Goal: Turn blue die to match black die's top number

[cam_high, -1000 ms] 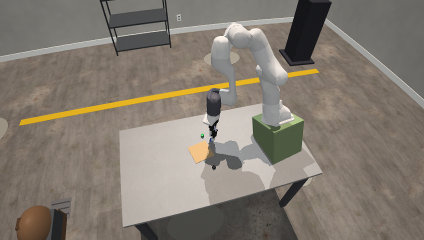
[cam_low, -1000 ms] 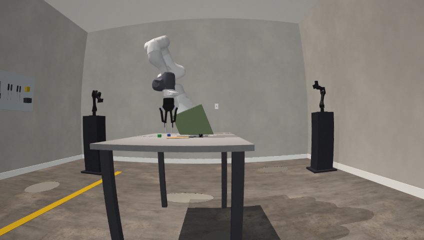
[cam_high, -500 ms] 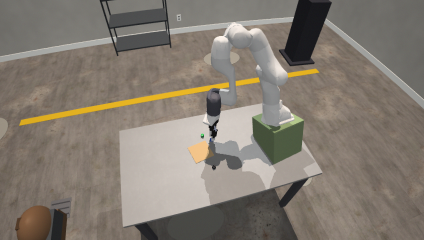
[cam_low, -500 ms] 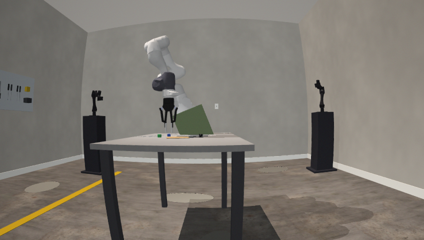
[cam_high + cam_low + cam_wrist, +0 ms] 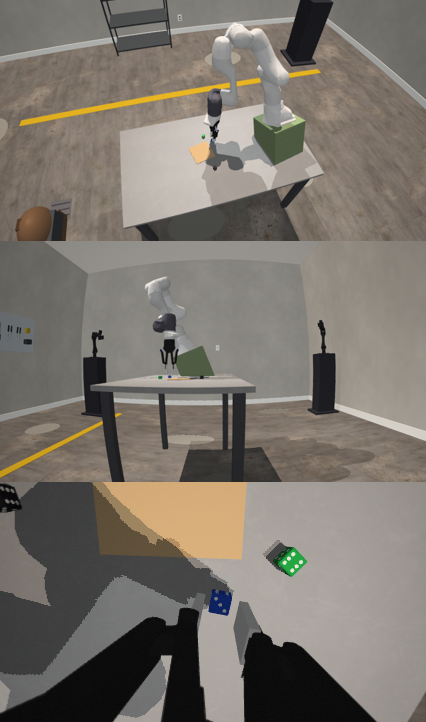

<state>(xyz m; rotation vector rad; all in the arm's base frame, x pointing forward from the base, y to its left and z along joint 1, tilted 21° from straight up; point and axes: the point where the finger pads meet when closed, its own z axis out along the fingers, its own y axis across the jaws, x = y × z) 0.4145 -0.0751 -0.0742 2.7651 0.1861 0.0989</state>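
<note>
The blue die is 50 mm below my hand. Also, from my hand: green die: 60 mm ahead, 50 mm to the right, 50 mm below; then mat: 100 mm ahead, 80 mm to the left, 60 mm below; then black die: 220 mm to the left, 50 mm below, 30 mm ahead.
</note>
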